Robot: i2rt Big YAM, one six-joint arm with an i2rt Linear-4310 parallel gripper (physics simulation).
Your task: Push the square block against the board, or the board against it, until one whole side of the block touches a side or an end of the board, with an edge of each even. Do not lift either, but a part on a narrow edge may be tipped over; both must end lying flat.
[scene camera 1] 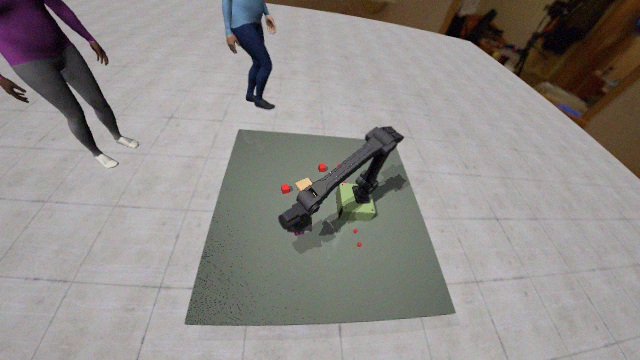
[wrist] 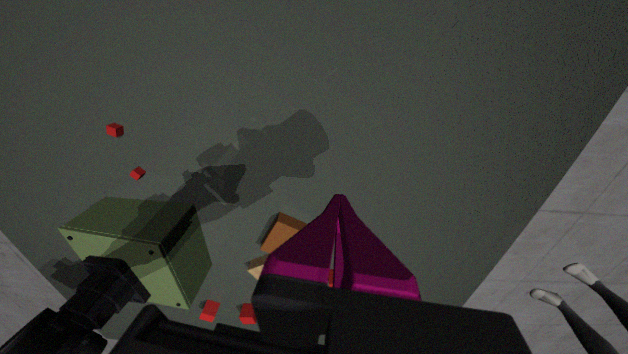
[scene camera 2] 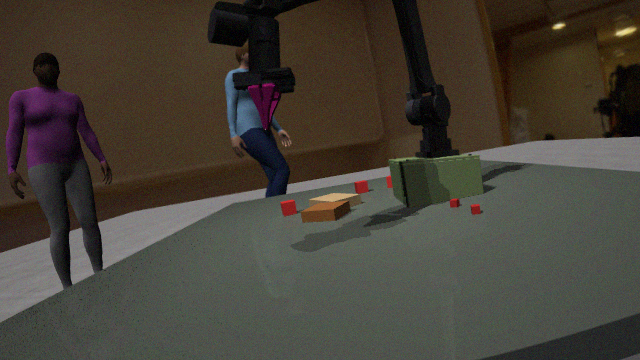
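Pixels of known places: gripper, fingertip midpoint: [scene camera 1: 295,234] [wrist: 338,201] [scene camera 2: 266,130]; arm's base at its link origin: [scene camera 1: 360,195] [wrist: 121,277] [scene camera 2: 436,156].
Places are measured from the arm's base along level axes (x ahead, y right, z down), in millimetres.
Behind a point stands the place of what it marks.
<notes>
The orange-brown square block [scene camera 2: 325,212] @(x 337, y -67, z 82 mm) [wrist: 281,233] @(x 321, y -46, z 75 mm) lies flat in front of the tan board in scene camera 2; the arm hides it in scene camera 1. The tan board [scene camera 1: 303,184] @(x 323, y 151, z 75 mm) [scene camera 2: 336,198] @(x 293, y 78, z 75 mm) [wrist: 256,267] @(x 247, y 64, z 75 mm) lies flat close behind the block. In the wrist view the fingers cover part of both, and their facing sides look not parallel there. Whether they touch I cannot tell. My gripper [scene camera 1: 298,233] @(x 420, y -269, z -119 mm) [scene camera 2: 266,129] @(x 420, y -269, z -119 mm) [wrist: 338,201] @(x 420, y -269, z -119 mm) is shut and empty, with magenta fingers pointing down. It hangs well above the mat, clear of both parts.
Red cubes [scene camera 1: 285,188] @(x 440, y 117, z 64 mm) [scene camera 1: 322,167] @(x 179, y 283, z 64 mm) [scene camera 2: 288,207] @(x 439, y 109, z 80 mm) [scene camera 2: 361,186] @(x 180, y 277, z 80 mm) lie near the board. Two smaller red cubes [scene camera 1: 355,230] @(x 55, y -185, z 90 mm) [scene camera 1: 359,244] @(x 54, y -271, z 88 mm) lie by the green base box [scene camera 1: 356,213] @(x 51, y -113, z 17 mm) [scene camera 2: 450,180] @(x 25, y -117, z 56 mm) that carries the arm. Two people stand beyond the mat [scene camera 1: 280,295].
</notes>
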